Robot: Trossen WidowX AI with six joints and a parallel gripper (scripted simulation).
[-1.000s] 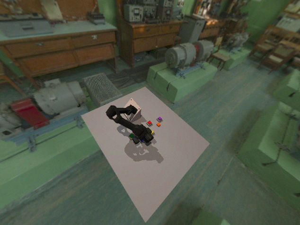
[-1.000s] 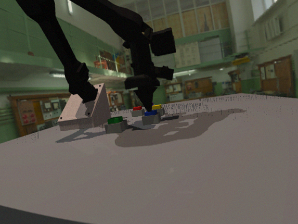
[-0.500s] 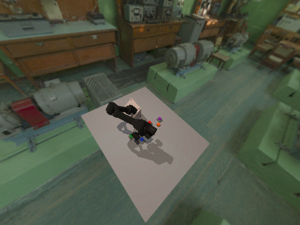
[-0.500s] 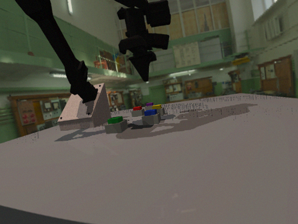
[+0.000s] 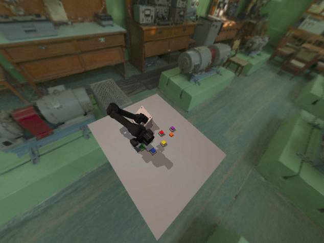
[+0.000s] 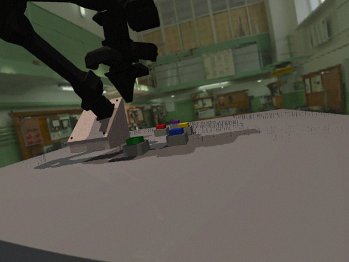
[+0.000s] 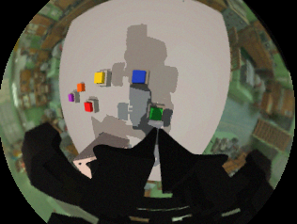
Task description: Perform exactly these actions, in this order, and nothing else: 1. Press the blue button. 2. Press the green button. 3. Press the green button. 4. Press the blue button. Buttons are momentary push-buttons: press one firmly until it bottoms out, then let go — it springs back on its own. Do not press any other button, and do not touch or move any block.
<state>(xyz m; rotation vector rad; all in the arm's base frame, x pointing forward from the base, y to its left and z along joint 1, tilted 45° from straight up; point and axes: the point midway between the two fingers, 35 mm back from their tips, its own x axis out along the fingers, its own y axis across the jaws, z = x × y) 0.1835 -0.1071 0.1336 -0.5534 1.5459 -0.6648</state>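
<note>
Right now my gripper tip is 90 mm above the green button. Round my gripper tip: blue button 90 mm ahead, 50 mm to the left, 90 mm below; yellow button 90 mm ahead, 180 mm to the left, 90 mm below; red button 10 mm behind, 240 mm to the left, 90 mm below.
</note>
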